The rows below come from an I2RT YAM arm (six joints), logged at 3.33 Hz.
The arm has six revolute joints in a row. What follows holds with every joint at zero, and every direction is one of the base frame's.
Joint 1 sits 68 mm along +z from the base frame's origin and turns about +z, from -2.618 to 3.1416 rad.
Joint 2 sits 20 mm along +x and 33.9 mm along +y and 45.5 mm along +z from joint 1 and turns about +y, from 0 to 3.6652 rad.
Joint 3 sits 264 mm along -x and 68.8 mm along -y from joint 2 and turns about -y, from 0 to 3.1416 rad.
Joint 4 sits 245 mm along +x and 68.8 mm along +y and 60 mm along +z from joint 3 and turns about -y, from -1.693 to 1.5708 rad.
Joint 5 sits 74 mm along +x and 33.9 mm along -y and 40.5 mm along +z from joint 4 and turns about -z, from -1.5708 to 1.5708 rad.
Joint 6 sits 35.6 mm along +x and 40.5 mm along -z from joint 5 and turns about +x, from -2.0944 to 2.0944 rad.
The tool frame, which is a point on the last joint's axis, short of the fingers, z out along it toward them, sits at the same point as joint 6; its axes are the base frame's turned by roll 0, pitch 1.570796 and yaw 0 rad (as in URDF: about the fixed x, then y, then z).
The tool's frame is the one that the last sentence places.
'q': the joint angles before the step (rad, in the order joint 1, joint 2, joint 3, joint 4, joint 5, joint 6). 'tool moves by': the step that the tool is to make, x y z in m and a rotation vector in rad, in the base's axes. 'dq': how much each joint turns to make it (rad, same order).
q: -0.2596 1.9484 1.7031 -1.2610 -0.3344 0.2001
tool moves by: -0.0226 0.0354 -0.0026 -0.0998 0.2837 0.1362
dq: 0.0976 -0.0002 -0.0126 -0.2519 0.1587 -0.0295
